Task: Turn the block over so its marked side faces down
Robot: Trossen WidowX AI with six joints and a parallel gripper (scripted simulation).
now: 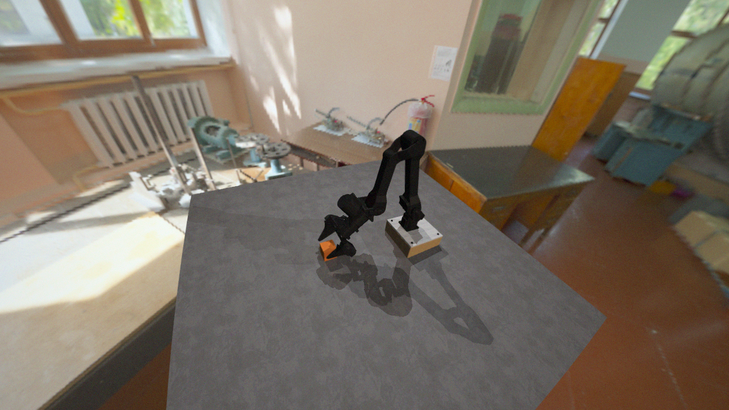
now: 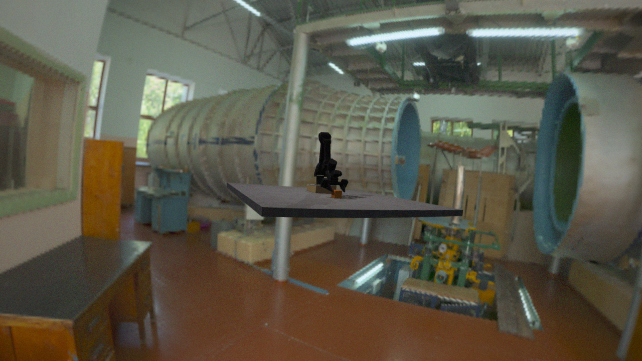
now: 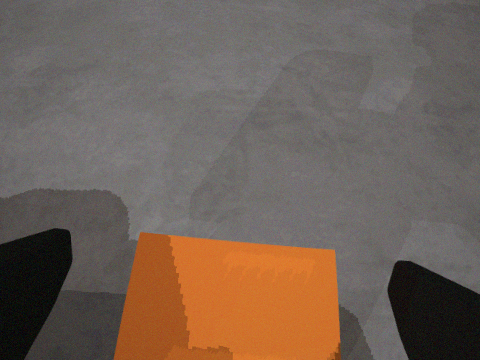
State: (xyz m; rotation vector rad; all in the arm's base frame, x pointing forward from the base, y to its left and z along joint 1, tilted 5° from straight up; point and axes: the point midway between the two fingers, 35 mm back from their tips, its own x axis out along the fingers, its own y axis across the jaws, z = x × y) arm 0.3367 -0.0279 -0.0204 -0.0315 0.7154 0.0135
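Now: the block 3 cm behind my gripper tip and 2 cm below it.
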